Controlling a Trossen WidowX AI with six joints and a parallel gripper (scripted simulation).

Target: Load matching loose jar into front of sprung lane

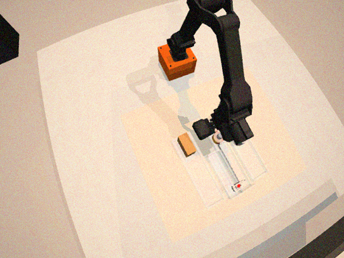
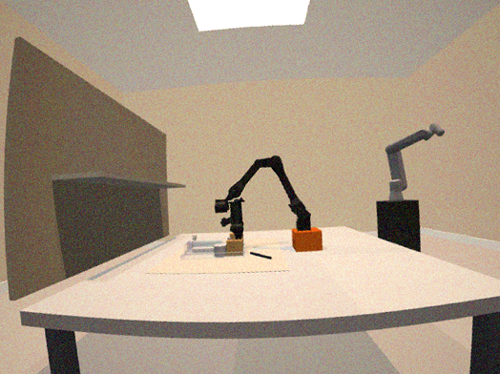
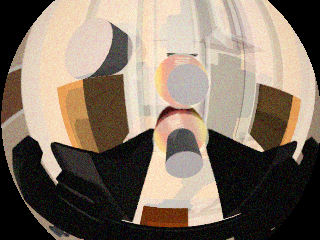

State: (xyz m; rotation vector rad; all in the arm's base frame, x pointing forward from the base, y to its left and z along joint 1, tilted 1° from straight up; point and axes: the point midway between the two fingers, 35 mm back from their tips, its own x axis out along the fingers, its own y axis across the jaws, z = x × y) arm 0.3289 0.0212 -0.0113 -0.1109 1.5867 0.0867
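Right now the grey cylinder is 7 cm ahead of my gripper tip, 9 cm to the left of it and 2 cm below it. From my gripper tip the other things lie so: dark stick 11 cm behind, 11 cm to the left, 4 cm below; then red dot 23 cm ahead, 1 cm to the right, 3 cm above; then sprung lane 15 cm ahead, 1 cm to the right, 2 cm below.
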